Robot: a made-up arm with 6 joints.
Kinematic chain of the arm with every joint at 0, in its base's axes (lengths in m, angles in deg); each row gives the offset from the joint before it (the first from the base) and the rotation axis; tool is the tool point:
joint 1: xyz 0 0 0.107 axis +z
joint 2: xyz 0 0.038 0 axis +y
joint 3: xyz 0 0 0.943 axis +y
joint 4: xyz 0 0 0.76 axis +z
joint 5: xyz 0 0 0 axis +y
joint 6: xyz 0 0 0.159 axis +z
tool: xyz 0 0 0
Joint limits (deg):
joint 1: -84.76..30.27
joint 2: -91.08..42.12
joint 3: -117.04..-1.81
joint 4: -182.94..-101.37
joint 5: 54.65..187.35
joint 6: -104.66..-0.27
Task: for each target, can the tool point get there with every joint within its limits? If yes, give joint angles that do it. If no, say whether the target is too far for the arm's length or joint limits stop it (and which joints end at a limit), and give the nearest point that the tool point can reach.
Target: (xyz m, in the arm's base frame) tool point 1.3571 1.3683 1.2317
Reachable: no: too far | nearest point 0.8688 0.5645 1.2549 | short by 0.941 m
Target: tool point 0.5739 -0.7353 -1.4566
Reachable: no: joint limits stop it (at a limit: joint 1, joint 2, joint 3, joint 5) | nearest point -0.4014 -0.3369 -0.6490 | short by 1.328 m
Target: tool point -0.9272 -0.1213 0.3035
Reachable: yes | joints 6.67 -31.63 -100.95 -161.14 99.18 -53.82
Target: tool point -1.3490 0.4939 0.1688
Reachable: yes | joints -19.97 -70.23 -43.00 -119.81 165.53 -40.32
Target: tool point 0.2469 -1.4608 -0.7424
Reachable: no: joint limits stop it (at a limit: joint 1, joint 2, joint 4) | nearest point -0.4520 -0.3990 -0.6070 | short by 1.278 m
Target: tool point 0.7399 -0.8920 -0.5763
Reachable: no: joint limits stop it (at a limit: joint 1, joint 2, joint 3) | nearest point -0.3818 -0.3328 -0.5805 | short by 1.253 m
